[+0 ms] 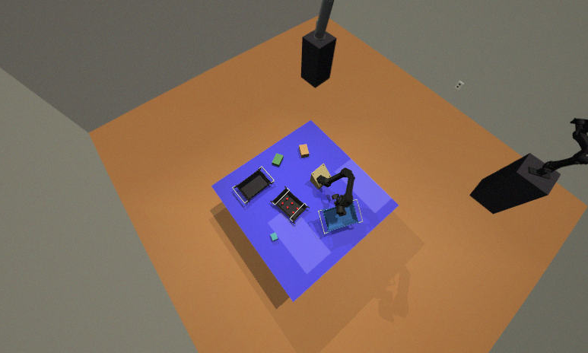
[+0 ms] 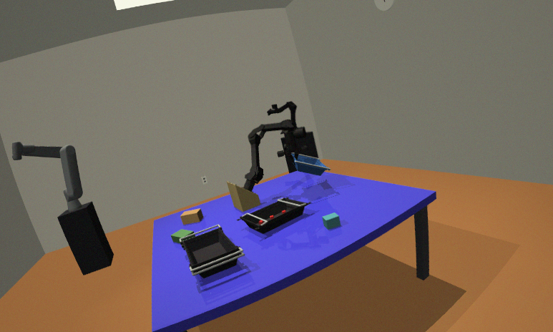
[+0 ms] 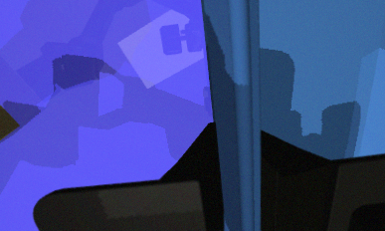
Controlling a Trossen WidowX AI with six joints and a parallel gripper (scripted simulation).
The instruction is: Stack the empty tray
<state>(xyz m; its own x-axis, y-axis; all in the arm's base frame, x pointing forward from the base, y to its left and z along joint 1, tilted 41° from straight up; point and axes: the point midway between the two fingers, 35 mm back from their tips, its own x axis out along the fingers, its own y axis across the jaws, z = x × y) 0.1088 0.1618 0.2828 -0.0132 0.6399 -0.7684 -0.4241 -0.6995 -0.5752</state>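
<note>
The blue tray lies 4 cm ahead of my gripper tip and 8 cm to the left of it. From my gripper tip the other things lie so: teal block 56 cm ahead, 20 cm to the right, 16 cm below; orange block 24 cm behind, 67 cm to the right, 15 cm below; green block 3 cm ahead, 78 cm to the right, 16 cm below.
</note>
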